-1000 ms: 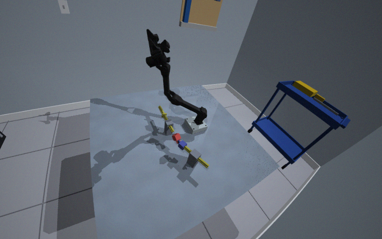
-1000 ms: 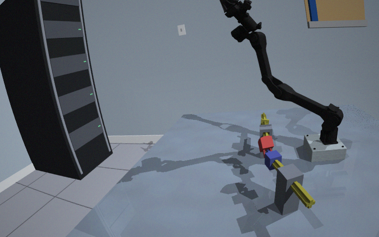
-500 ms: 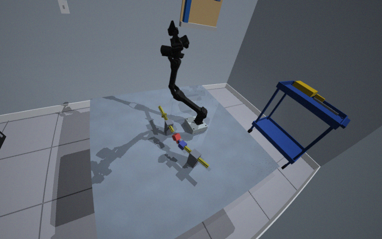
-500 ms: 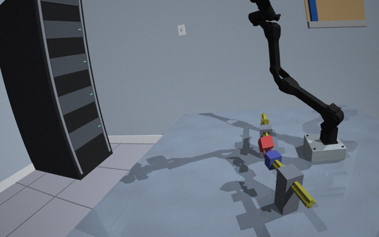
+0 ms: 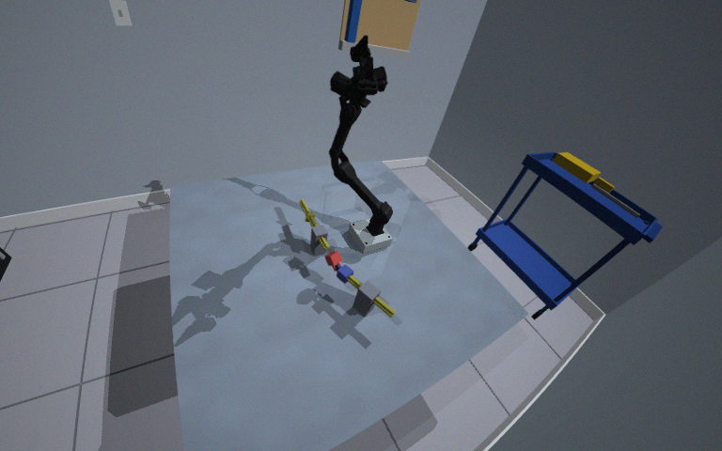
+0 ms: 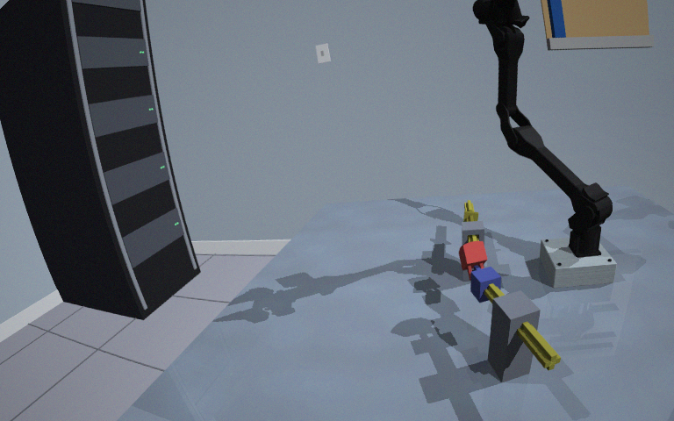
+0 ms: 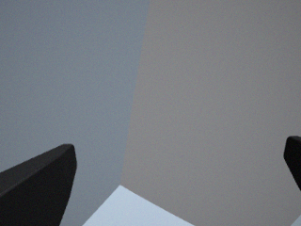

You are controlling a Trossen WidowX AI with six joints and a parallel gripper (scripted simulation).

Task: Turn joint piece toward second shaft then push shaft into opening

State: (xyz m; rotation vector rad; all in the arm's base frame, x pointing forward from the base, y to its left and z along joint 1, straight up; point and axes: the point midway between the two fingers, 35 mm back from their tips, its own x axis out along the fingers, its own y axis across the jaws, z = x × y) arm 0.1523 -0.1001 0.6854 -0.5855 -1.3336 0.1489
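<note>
The joint piece is 13 cm ahead of my gripper tip, 22 cm to the left of it and 64 cm below it.
</note>
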